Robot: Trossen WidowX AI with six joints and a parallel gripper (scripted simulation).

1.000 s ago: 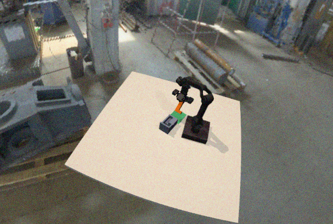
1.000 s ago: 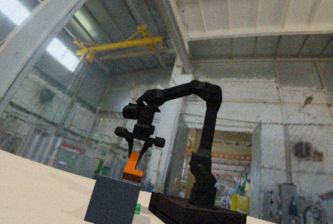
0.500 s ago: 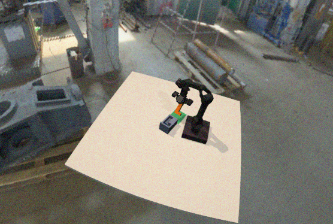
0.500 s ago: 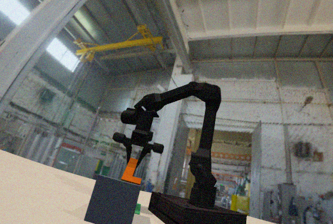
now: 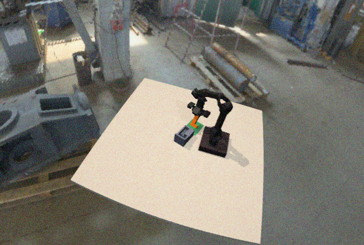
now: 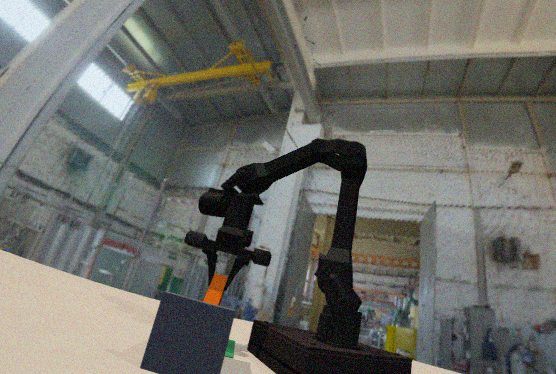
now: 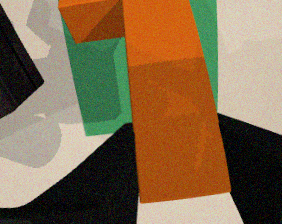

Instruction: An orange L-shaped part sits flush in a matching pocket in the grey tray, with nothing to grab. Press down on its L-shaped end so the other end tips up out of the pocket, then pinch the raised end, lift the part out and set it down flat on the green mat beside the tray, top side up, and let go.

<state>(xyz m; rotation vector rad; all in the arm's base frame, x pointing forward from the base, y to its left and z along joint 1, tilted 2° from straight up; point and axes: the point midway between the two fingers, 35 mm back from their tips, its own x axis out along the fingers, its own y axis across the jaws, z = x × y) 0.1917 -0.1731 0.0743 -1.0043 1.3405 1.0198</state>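
Right now my gripper tip is 20 mm to the right of the green mat and 120 mm above it. Also, from my gripper tip: orange L-shaped part (10 mm behind, 30 mm to the left, 30 mm below).
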